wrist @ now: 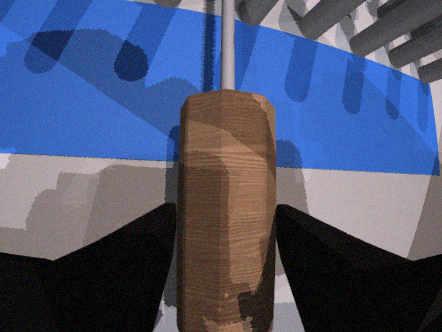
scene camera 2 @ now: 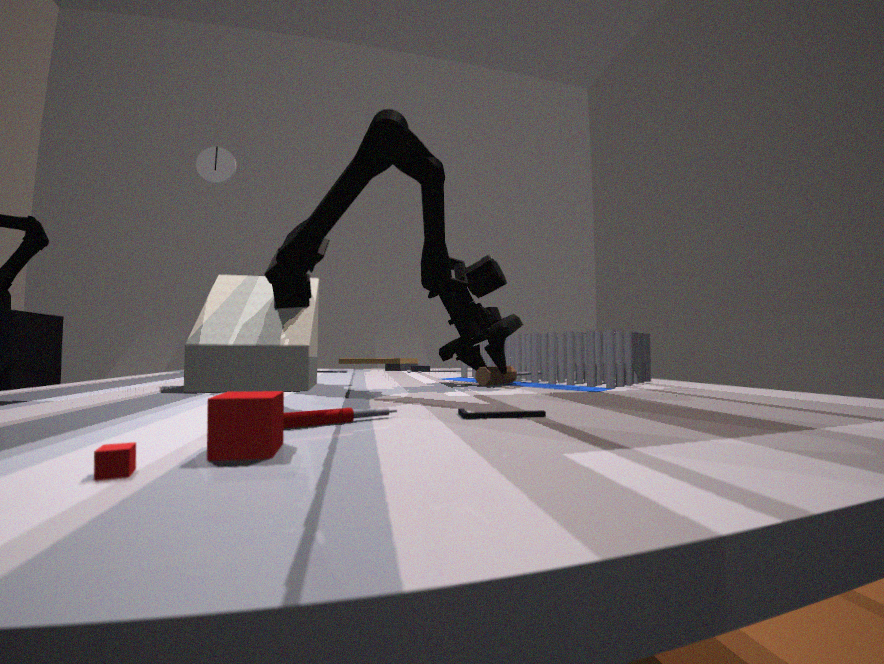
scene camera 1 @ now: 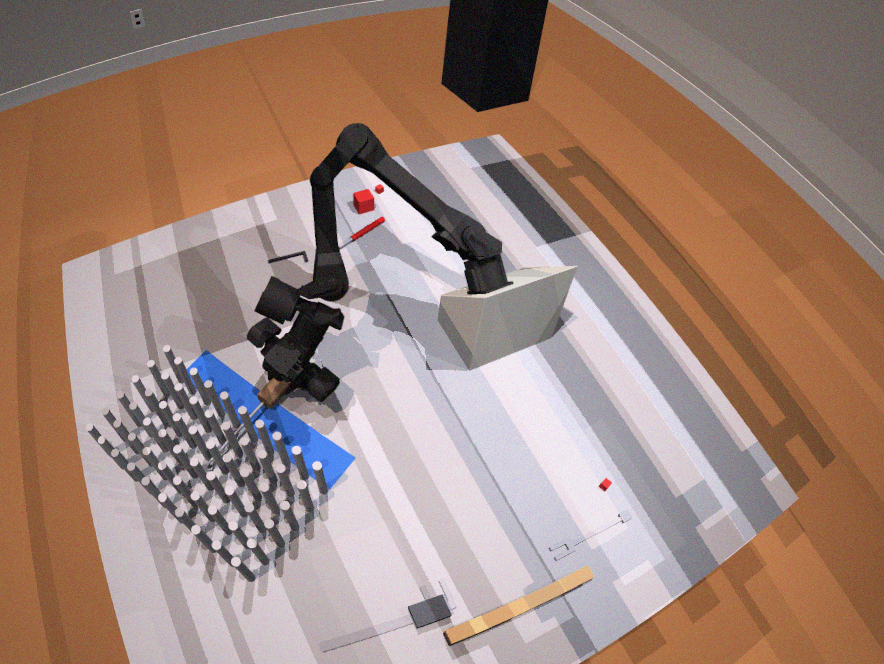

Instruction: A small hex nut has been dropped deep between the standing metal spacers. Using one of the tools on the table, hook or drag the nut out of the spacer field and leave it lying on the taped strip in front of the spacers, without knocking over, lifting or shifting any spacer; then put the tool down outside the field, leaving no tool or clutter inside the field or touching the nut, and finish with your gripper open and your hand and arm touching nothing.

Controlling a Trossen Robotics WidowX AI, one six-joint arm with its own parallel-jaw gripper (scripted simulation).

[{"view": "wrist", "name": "my gripper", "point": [226, 215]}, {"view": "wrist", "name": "blue taped strip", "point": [112, 86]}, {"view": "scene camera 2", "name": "my gripper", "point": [497, 375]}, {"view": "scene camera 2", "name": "red-handled screwdriver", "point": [340, 415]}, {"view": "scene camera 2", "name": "red cube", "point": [111, 461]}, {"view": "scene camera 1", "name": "my gripper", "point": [278, 386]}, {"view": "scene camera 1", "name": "blue taped strip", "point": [314, 446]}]
